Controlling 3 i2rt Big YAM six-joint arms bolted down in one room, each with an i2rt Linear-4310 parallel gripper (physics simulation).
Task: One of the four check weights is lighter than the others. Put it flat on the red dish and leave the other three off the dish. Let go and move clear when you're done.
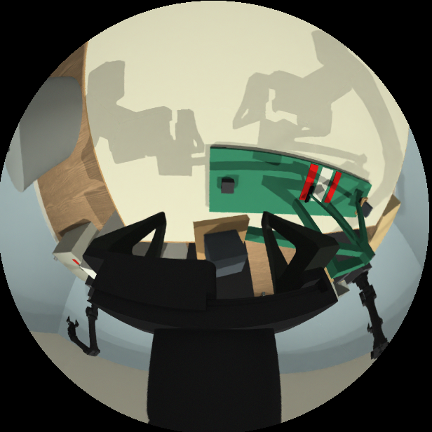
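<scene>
My arm2 gripper [214, 216] is open, its two black fingers wide apart. A dark blue-grey block [225, 248], perhaps a check weight, shows between and beyond them, against a square tan pan [220, 223]. It is apart from both fingers. A second dark block [367, 208] shows at the right end of the green balance [250, 200], beside a tan piece. I cannot tell which block is lighter. The red dish does not show. Two small distant black arms stand low at the left [92, 330] and right [371, 312]; their finger states are too small to tell.
The balance has red and white stripes [326, 181], green struts and a small dark grey block [227, 186] on its plate. It stands over a cream table top [165, 200]. A grey rounded object [50, 125] is at the left, a pale box [75, 250] at lower left.
</scene>
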